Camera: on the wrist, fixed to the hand. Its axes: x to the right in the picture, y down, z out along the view.
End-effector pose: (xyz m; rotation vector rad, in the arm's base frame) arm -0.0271 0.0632 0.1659 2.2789 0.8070 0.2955
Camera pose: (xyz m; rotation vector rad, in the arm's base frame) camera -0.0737 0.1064 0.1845 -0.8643 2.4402 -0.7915
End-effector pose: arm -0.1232 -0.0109 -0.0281 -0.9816 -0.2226 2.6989
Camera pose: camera -0.0732 0.0215 -0.0572 0.0566 -0.9050 -0.2200
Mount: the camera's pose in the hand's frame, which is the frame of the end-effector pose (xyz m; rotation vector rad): -0.0097 -0.0337 -0.0562 -0.3308 0.0677 -3.0389
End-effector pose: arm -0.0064 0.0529 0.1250 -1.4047 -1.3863 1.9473
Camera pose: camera 0.0387 0.0887 0.1578 0.9814 -1.3306 -0.4937
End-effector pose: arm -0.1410 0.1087 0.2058 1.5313 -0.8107 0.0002
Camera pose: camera -0.1061 0.1592 0.1810 0.9189 1.9657 -1.9618
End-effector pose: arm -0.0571 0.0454 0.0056 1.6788 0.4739 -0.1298
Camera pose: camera -0.0889 0.1006 -0.0124 -0.7438 2.3220 -1.8337
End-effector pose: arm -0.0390 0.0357 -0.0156 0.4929 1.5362 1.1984
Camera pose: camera -0.0771 -0.0099 -0.0449 -1.6734 0.4538 -1.0430
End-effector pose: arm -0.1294 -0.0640 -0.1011 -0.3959 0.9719 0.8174
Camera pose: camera -0.1387 -0.1254 -0.1242 -1.4018 -0.4777 -1.8407
